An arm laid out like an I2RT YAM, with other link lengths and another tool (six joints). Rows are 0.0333 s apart.
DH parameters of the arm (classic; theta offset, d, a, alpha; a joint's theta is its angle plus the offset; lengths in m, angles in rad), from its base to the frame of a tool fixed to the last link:
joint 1: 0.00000 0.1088 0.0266 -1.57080
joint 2: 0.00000 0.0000 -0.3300 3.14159
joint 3: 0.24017 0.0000 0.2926 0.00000
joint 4: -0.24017 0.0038 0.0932 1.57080
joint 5: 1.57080 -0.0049 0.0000 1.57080
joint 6: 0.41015 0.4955 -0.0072 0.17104
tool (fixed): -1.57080 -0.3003 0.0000 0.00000
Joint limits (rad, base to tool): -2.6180..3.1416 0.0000..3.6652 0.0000..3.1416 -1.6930..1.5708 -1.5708..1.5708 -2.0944..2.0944
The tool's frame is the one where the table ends.
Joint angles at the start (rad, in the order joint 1, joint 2, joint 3, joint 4, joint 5, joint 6): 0.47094, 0.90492, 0.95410, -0.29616, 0.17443, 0.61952
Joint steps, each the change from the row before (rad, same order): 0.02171, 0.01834, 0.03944, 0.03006, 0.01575, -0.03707; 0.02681, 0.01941, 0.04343, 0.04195, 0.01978, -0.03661; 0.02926, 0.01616, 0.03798, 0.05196, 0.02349, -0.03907; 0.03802, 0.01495, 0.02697, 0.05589, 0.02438, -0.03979; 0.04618, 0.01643, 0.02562, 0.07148, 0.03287, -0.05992; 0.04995, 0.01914, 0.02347, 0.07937, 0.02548, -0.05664; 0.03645, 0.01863, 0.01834, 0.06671, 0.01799, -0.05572; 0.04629, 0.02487, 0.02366, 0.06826, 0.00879, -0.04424
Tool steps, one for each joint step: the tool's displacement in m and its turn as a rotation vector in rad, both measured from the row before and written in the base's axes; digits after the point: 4 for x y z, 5 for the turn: 0.0038, 0.0071, 0.0226, -0.01400, -0.05746, 0.01435; 0.0032, 0.0084, 0.0280, -0.00533, -0.07005, 0.01310; 0.0015, 0.0080, 0.0291, -0.00137, -0.07653, 0.00939; -0.0012, 0.0106, 0.0245, -0.00169, -0.07013, 0.01448; -0.0027, 0.0112, 0.0269, -0.00893, -0.08481, 0.01032; -0.0052, 0.0136, 0.0270, 0.00112, -0.08349, 0.01743; -0.0037, 0.0099, 0.0203, -0.00526, -0.06804, 0.00786; -0.0073, 0.0155, 0.0215, 0.00757, -0.06410, 0.02644
